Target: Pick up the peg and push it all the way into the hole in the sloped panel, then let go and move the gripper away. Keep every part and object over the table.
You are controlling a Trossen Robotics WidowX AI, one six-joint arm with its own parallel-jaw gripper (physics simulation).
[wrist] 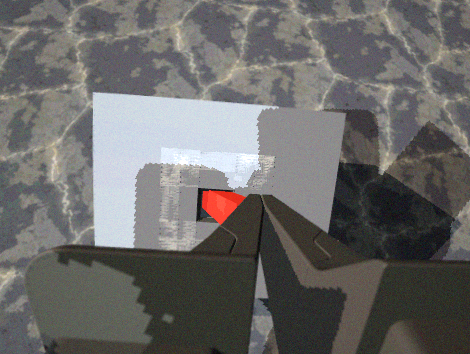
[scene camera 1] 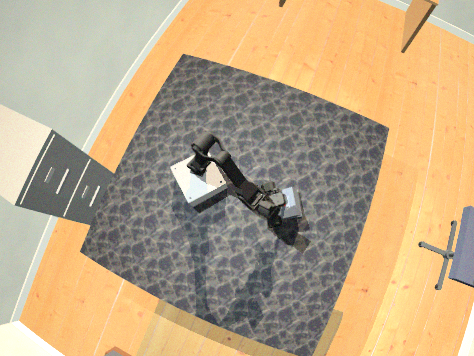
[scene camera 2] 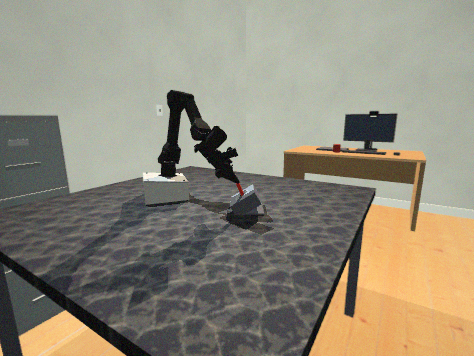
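Note:
The red peg stands with its lower end in the square dark hole of the sloped panel. Part of the peg sticks out of the panel, leaning up toward the fingers. My gripper is shut, its fingertips together with no gap between them. The tips are at the peg's upper end and cover part of it in the wrist view; whether they touch it I cannot tell. In scene camera 1 the arm hides the fingertips and most of the peg.
The arm's white base box stands on the dark patterned table, left of the panel in both scene views. A grey cabinet and a desk with a monitor stand beyond the table.

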